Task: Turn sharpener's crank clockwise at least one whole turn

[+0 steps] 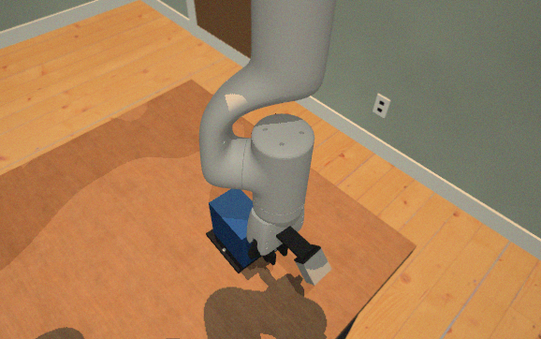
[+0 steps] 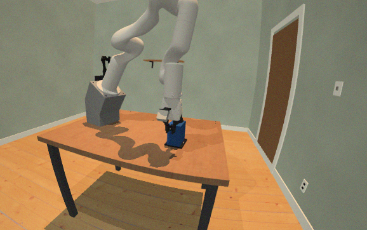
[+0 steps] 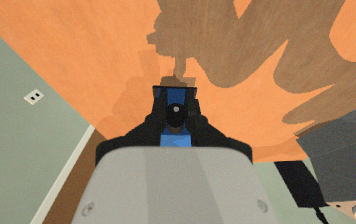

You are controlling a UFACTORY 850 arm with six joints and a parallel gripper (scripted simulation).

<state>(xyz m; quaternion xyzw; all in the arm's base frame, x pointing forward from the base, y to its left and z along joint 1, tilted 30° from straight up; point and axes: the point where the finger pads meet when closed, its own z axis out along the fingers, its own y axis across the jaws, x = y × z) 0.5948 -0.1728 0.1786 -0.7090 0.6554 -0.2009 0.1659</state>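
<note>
My gripper is now 2 cm to the right of the dark crank knob.
</note>
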